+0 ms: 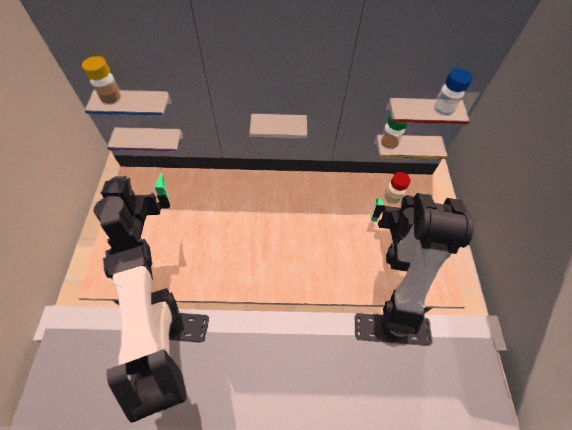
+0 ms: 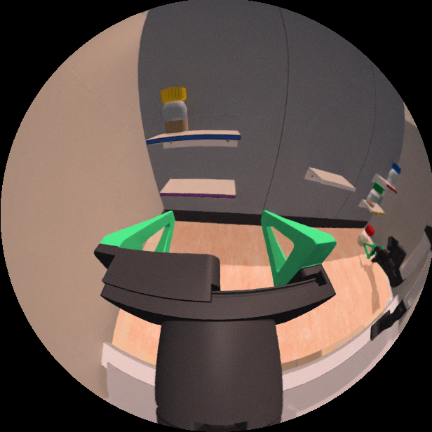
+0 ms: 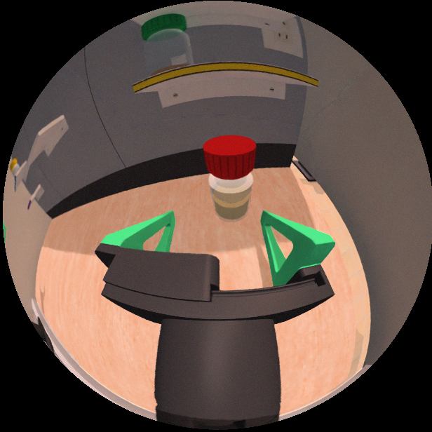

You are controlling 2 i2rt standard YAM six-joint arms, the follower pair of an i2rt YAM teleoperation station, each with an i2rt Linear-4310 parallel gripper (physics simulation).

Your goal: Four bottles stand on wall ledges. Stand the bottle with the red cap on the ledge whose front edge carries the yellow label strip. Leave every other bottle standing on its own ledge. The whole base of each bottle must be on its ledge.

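Places are measured from the left arm's base along level axes (x ahead, y left, z up), in metres.
Pixels of known places: left gripper, fingertip midpoint: [image 1: 142,176]; right gripper, fingertip midpoint: [image 1: 392,201]; left arm's base, origin of the base link: [image 1: 169,326]; right arm's base, origin of the base link: [image 1: 392,329].
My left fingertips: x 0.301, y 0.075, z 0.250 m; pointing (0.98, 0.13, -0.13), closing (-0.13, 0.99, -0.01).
Observation:
For each thing: its top centre in the pictures, then the offset to it from my left fingertips.
- red-capped bottle, middle of its top: [image 1: 401,178] 0.180 m ahead, 0.709 m right, 0.167 m down
- ledge with the yellow strip, middle of its top: [image 1: 411,145] 0.242 m ahead, 0.719 m right, 0.081 m down
- green-capped bottle, middle of its top: [image 1: 399,116] 0.245 m ahead, 0.652 m right, 0.024 m up
- blue-capped bottle, middle of its top: [image 1: 461,75] 0.246 m ahead, 0.758 m right, 0.164 m up
- red-strip ledge, middle of its top: [image 1: 428,109] 0.242 m ahead, 0.719 m right, 0.059 m up
- yellow-capped bottle, middle of its top: [image 1: 93,63] 0.203 m ahead, 0.123 m left, 0.164 m up
- blue-strip ledge, middle of its top: [image 1: 127,100] 0.198 m ahead, 0.080 m left, 0.059 m up
- purple-strip ledge, middle of its top: [image 1: 144,137] 0.198 m ahead, 0.080 m left, 0.081 m down
- plain ledge, middle of its top: [image 1: 278,124] 0.220 m ahead, 0.320 m right, 0.011 m down
The red-capped bottle [image 1: 397,188] [image 2: 366,235] [image 3: 230,196] stands upright on the wooden surface. The ledge with the yellow strip [image 1: 420,147] [image 3: 225,66] is on the wall above and behind it. The green-capped bottle [image 1: 393,134] [image 3: 167,47] stands at that ledge's left end. The blue-capped bottle [image 1: 450,92] stands on the red-strip ledge [image 1: 412,110]. The yellow-capped bottle [image 1: 102,82] [image 2: 175,112] stands on the blue-strip ledge [image 1: 145,102] [image 2: 215,136]. My right gripper [image 1: 395,203] [image 3: 217,215] is open and empty, the red-capped bottle just beyond its fingertips. My left gripper [image 1: 140,181] [image 2: 217,215] is open and empty.
The purple-strip ledge [image 1: 145,139] [image 2: 200,187] lies below the blue-strip ledge. A plain ledge [image 1: 278,125] [image 2: 330,179] is at mid-wall. The red-strip ledge is above the yellow-strip one. Side walls [image 1: 27,175] [image 1: 530,200] flank both arms.

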